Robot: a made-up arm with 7 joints. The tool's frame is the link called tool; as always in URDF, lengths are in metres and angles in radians. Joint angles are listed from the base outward.
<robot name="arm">
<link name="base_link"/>
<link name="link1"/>
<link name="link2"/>
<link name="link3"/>
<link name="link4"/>
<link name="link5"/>
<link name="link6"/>
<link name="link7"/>
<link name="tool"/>
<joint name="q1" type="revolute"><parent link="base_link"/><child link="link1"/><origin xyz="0.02 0 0.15" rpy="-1.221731 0 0"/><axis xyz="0 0 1"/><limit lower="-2.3" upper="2.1"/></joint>
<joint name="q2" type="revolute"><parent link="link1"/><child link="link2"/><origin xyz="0 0.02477 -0.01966" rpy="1.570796 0 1.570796"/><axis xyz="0 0 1"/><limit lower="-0.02" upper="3.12"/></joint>
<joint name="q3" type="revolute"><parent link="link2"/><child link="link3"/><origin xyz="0.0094 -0.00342 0.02" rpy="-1.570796 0 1.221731"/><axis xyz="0 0 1"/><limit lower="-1.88" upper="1.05"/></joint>
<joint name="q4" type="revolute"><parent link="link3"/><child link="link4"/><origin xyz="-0.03 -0.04 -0.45" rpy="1.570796 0 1.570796"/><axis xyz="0 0 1"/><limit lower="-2.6" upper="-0.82"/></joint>
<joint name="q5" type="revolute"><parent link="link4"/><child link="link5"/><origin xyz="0.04 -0.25 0.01" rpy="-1.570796 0 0"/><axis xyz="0 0 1"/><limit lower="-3.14" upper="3.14"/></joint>
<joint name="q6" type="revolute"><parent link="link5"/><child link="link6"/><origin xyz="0.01 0.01 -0.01" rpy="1.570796 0 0"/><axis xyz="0 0 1"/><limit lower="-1.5" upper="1.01"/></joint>
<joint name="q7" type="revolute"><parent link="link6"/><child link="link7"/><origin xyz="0.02 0.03 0.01" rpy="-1.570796 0 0"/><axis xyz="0 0 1"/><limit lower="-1.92" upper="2.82"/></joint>
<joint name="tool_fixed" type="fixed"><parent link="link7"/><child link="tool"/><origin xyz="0.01 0 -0.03" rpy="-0.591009 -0.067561 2.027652"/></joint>
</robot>
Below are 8 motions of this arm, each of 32 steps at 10 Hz.
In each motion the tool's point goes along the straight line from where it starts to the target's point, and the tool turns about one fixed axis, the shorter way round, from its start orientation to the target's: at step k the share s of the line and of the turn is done. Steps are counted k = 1, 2, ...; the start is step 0. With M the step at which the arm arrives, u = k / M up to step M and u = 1 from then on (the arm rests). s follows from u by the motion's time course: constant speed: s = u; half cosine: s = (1 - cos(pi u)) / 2; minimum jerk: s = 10 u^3 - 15 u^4 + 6 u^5.
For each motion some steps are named. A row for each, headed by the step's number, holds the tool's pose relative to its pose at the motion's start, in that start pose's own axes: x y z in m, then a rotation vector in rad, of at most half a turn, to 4 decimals.
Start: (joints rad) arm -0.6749 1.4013 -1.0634 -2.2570 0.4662 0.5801 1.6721
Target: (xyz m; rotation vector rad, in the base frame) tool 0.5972 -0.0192 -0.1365 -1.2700 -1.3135 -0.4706
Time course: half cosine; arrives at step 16
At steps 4, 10, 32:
4: 0.0187 0.0228 -0.0424 0.0013 -0.1442 0.0619
10: 0.0881 0.1075 -0.2000 0.0060 -0.6807 0.2922
32: 0.1274 0.1555 -0.2893 0.0087 -0.9846 0.4227

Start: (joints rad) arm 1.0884 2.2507 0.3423 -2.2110 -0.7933 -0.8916 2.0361
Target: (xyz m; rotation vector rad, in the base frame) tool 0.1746 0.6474 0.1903 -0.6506 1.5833 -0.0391
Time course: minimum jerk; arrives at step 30
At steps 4, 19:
4: -0.0007 -0.0070 -0.0011 -0.0192 -0.0081 0.0388
19: -0.0252 -0.2681 -0.0416 -0.7360 -0.3123 1.4908

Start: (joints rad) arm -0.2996 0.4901 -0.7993 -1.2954 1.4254 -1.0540 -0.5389
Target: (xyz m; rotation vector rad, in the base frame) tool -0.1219 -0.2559 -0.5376 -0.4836 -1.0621 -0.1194
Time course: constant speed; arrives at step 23
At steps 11, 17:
11: 0.1233 -0.1694 0.1946 -0.1397 0.1530 0.5825
17: 0.1906 -0.2617 0.3008 -0.2160 0.2365 0.9002

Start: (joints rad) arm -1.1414 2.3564 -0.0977 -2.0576 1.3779 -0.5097 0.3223
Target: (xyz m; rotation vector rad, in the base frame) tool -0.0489 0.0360 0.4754 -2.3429 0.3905 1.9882
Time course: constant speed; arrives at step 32
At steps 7, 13, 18, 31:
7: 0.0495 0.0239 -0.0113 -0.1397 0.0822 -0.1505
13: 0.0919 0.0444 -0.0209 -0.2594 0.1527 -0.2795
18: 0.1272 0.0614 -0.0290 -0.3591 0.2115 -0.3870
31: 0.2191 0.1058 -0.0499 -0.6185 0.3642 -0.6665

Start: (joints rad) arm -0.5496 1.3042 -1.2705 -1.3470 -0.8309 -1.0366 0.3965
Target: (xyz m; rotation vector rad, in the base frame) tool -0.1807 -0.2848 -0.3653 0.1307 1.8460 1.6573
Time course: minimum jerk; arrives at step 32
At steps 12, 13, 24, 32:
12: 0.0745 0.2426 -0.0629 0.4165 0.0502 -0.1088
13: 0.0888 0.2894 -0.0751 0.4969 0.0599 -0.1298
24: 0.2426 0.7904 -0.2049 1.3568 0.1635 -0.3546
32: 0.2706 0.8816 -0.2286 1.5135 0.1824 -0.3955

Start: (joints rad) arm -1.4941 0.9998 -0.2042 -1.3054 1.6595 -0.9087 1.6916
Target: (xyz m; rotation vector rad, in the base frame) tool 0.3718 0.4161 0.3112 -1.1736 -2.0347 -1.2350
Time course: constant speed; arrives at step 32
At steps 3, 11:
3: 0.0322 -0.0129 -0.0092 0.0097 0.1370 0.0218
11: 0.1182 -0.0472 -0.0336 0.0355 0.5022 0.0798

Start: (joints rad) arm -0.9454 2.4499 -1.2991 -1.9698 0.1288 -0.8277 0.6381
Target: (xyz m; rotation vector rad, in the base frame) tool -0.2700 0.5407 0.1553 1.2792 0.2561 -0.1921
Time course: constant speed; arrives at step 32
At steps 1, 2, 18, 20, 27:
1: 0.0107 -0.0090 0.0022 -0.0133 0.0514 0.0483
2: 0.0214 -0.0180 0.0044 -0.0266 0.1028 0.0966
18: 0.1926 -0.1618 0.0399 -0.2395 0.9250 0.8690
20: 0.2140 -0.1798 0.0444 -0.2661 1.0278 0.9655
27: 0.2890 -0.2427 0.0599 -0.3593 1.3875 1.3035

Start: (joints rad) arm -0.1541 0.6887 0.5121 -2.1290 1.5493 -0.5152 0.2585
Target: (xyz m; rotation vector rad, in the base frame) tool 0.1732 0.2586 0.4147 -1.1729 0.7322 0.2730
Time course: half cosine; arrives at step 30
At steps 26, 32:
26: 0.2972 0.1477 -0.3381 0.1454 -1.8448 -1.6689
32: 0.3106 0.1544 -0.3534 0.1520 -1.9282 -1.7443

